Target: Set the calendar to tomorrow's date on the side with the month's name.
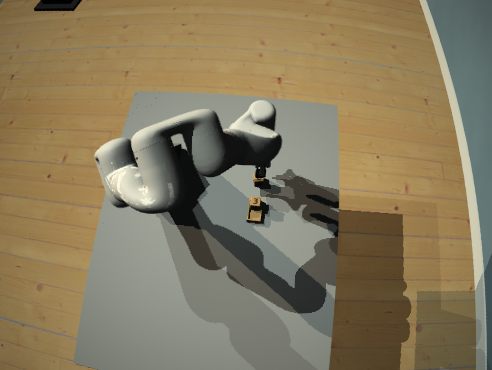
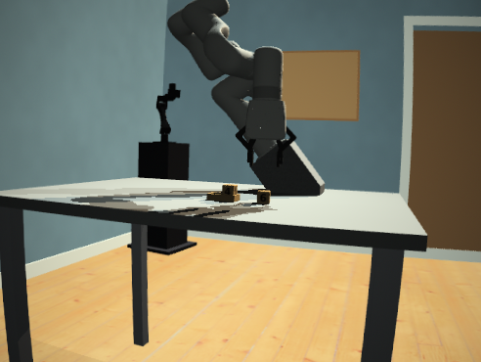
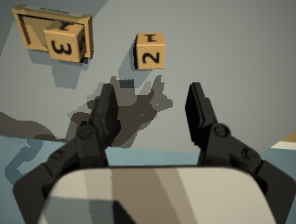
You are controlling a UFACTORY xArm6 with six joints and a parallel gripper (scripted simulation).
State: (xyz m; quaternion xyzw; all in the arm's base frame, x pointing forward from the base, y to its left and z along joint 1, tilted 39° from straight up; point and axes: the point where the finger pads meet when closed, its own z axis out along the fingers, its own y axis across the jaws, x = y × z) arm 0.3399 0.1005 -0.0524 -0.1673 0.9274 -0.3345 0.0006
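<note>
My gripper is now 9 cm above the wooden number cube. The rest, counted from my hand: wooden calendar tray 1 cm ahead, 11 cm to the right, 10 cm below.
</note>
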